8 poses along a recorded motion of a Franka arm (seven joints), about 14 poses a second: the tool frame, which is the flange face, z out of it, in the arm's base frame.
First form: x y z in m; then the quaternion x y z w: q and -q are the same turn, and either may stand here.
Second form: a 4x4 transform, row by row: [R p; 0 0 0 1], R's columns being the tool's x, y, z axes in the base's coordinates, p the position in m. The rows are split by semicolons. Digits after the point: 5 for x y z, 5 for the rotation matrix.
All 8 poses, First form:
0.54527, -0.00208, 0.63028, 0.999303, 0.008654, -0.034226, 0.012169
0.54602, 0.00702, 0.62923, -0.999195, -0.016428, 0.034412, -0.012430
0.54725, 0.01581, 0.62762, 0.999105, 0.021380, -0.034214, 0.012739
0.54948, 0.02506, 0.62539, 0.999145, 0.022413, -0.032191, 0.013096
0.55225, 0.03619, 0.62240, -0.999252, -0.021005, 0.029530, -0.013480
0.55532, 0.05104, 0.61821, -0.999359, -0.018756, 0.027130, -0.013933
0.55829, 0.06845, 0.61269, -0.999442, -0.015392, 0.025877, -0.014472
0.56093, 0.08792, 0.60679, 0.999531, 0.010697, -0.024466, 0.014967
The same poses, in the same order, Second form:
0.99751, 0.01813, -0.06819, 0.54527; 0.01646, -0.99955, -0.02491, -0.00208; -0.06861, 0.02373, -0.99736, 0.63028; 0, 0, 0, 1
0.99709, 0.03369, -0.06836, 0.54602; 0.03197, -0.99915, -0.02597, 0.00702; -0.06918, 0.02371, -0.99732, 0.62923; 0, 0, 0, 1
0.99674, 0.04359, -0.06782, 0.54725; 0.04185, -0.99876, -0.02692, 0.01581; -0.06891, 0.02399, -0.99733, 0.62762; 0, 0, 0, 1
0.99692, 0.04563, -0.06374, 0.54948; 0.04394, -0.99865, -0.02761, 0.02506; -0.06491, 0.02473, -0.99758, 0.62539; 0, 0, 0, 1
0.99737, 0.04277, -0.05845, 0.55225; 0.04118, -0.99875, -0.02818, 0.03619; -0.05958, 0.02570, -0.99789, 0.62240; 0, 0, 0, 1
0.99782, 0.03824, -0.05370, 0.55532; 0.03673, -0.99891, -0.02887, 0.05104; -0.05475, 0.02683, -0.99814, 0.61821; 0, 0, 0, 1
0.99819, 0.03152, -0.05128, 0.55829; 0.03002, -0.99911, -0.02972, 0.06845; -0.05217, 0.02813, -0.99824, 0.61269; 0, 0, 0, 1
0.99857, 0.02212, -0.04859, 0.56093; 0.02065, -0.99932, -0.03044, 0.08792; -0.04923, 0.02940, -0.99835, 0.60679; 0, 0, 0, 1

